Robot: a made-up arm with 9 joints. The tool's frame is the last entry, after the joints.
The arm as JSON. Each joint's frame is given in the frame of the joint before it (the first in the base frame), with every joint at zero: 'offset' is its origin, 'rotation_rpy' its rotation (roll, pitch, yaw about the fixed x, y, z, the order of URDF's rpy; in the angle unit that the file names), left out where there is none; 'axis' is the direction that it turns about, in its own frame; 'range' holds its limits. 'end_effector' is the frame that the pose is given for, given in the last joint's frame.
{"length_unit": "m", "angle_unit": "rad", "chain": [
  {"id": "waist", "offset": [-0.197, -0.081, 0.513], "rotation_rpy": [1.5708, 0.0, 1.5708], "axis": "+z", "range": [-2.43, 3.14]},
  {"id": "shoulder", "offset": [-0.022, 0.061, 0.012], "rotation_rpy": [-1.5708, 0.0, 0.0], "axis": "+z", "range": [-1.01, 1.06]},
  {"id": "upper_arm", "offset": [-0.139, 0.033, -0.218], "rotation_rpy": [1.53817, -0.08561, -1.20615], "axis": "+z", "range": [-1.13, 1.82]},
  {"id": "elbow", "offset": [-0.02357, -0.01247, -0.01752], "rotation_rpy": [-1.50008, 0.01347, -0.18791], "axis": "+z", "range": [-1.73, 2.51]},
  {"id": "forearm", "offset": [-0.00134, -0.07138, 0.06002], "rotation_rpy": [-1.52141, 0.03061, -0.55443], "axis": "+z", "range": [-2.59, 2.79]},
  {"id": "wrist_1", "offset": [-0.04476, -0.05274, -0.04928], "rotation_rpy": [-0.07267, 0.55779, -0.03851], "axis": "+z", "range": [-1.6, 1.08]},
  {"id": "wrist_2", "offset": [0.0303, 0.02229, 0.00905], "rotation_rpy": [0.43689, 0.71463, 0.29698], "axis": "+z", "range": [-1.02, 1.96]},
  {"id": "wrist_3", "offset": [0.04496, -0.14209, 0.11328], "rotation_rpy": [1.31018, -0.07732, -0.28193], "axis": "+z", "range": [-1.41, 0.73]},
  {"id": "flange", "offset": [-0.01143, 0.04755, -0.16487], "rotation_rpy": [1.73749, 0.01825, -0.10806], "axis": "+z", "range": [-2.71, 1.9]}
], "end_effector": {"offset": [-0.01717, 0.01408, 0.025], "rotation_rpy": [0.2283, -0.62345, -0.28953]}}
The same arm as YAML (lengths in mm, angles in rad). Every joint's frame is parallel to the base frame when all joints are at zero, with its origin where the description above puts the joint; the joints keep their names.
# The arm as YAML. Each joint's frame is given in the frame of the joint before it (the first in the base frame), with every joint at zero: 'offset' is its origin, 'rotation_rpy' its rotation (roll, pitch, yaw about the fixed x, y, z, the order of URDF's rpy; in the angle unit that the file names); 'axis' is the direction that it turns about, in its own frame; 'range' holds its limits. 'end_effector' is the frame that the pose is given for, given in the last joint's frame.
length_unit: mm
angle_unit: rad
chain:
  - id: waist
    offset: [-197.0, -81.0, 513.0]
    rotation_rpy: [0.0, 0.0, 0.0]
    axis: [1.0, 0.0, 0.0]
    range: [-2.43, 3.14]
  - id: shoulder
    offset: [12.0, -22.0, 61.0]
    rotation_rpy: [0.0, 0.0, 0.0]
    axis: [0.0, 0.0, 1.0]
    range: [-1.01, 1.06]
  - id: upper_arm
    offset: [-33.0, -139.0, -218.0]
    rotation_rpy: [0.0, 0.0, 0.0]
    axis: [0.353819, -0.934749, 0.032502]
    range: [-1.13, 1.82]
  - id: elbow
    offset: [-27.0, 8.0, -15.0]
    rotation_rpy: [0.0, 0.0, 0.0]
    axis: [0.109696, 0.0005, 0.993965]
    range: [-1.73, 2.51]
  - id: forearm
    offset: [31.0, -67.0, 57.0]
    rotation_rpy: [0.0, 0.0, 0.0]
    axis: [0.188898, 0.981589, 0.0283]
    range: [-2.59, 2.79]
  - id: wrist_1
    offset: [-46.0, -43.0, 57.0]
    rotation_rpy: [0.0, 0.0, 0.0]
    axis: [0.669193, 0.736193, -0.100999]
    range: [-1.6, 1.08]
  - id: wrist_2
    offset: [25.0, -14.0, -26.0]
    rotation_rpy: [0.0, 0.0, 0.0]
    axis: [0.995203, 0.0374, 0.0904]
    range: [-1.02, 1.96]
  - id: wrist_3
    offset: [104.0, -72.0, 138.0]
    rotation_rpy: [0.0, 0.0, 0.0]
    axis: [0.1659, 0.0787, 0.982997]
    range: [-1.41, 0.73]
  - id: flange
    offset: [18.0, 3.0, -171.0]
    rotation_rpy: [0.0, 0.0, 0.0]
    axis: [-1.0, 0.0, 0.0]
    range: [-2.71, 1.9]
end_effector:
  offset: [-25.0, 18.0, 13.0]
  rotation_rpy: [1.6644, 0.1847, -2.2067]

